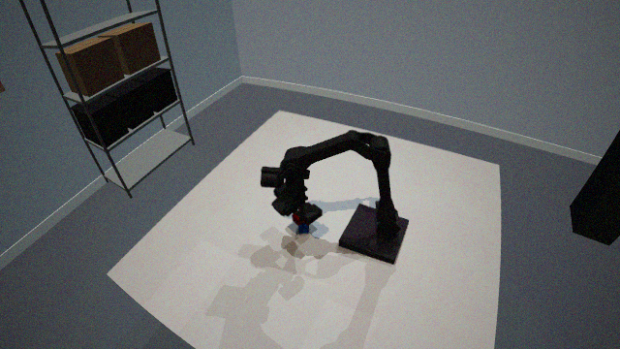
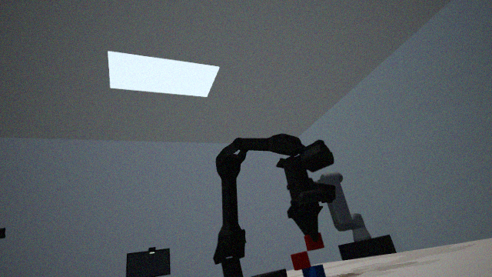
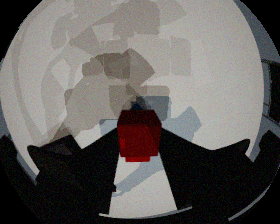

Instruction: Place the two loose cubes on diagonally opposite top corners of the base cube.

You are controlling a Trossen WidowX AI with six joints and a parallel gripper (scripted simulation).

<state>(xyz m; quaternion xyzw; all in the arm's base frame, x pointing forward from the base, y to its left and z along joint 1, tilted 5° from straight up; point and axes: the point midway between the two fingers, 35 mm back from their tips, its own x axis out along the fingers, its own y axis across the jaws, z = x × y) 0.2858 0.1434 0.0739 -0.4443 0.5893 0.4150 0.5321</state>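
Right now my gripper tip is 7 cm above the blue base cube and 2 cm to the left of it.
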